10 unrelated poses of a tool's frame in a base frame.
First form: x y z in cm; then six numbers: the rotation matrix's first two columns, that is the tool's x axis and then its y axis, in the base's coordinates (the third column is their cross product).
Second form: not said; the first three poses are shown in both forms.
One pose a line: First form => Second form
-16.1, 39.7, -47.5, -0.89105, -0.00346, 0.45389, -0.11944, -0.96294, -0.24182 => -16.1, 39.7, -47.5, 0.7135, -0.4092, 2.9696
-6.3, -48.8, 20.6, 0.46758, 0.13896, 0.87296, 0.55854, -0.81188, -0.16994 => -6.3, -48.8, 20.6, -2.2843, -0.5822, -1.3005
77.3, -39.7, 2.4, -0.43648, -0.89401, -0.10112, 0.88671, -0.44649, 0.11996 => 77.3, -39.7, 2.4, 0.1789, -0.0583, -2.0262
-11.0, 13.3, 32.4, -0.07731, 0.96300, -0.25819, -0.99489, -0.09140, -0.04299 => -11.0, 13.3, 32.4, -0.2493, 0.1624, 1.6461
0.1, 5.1, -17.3, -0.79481, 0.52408, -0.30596, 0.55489, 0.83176, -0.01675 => 0.1, 5.1, -17.3, 0.8213, 2.7237, -0.1521
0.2, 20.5, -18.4, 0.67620, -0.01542, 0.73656, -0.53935, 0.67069, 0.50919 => 0.2, 20.5, -18.4, 0.7925, -0.7847, 0.3320
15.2, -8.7, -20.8, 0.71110, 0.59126, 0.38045, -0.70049, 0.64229, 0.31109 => 15.2, -8.7, -20.8, 0.4607, -0.2542, 0.7449
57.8, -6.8, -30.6, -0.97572, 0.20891, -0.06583, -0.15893, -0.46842, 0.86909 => 57.8, -6.8, -30.6, 0.0729, 1.4842, 2.5211
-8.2, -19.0, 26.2, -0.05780, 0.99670, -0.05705, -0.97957, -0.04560, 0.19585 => -8.2, -19.0, 26.2, 0.1052, 0.2042, 1.6168
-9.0, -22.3, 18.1, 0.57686, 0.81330, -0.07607, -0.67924, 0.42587, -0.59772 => -9.0, -22.3, 18.1, -0.6286, -0.2388, 0.9438
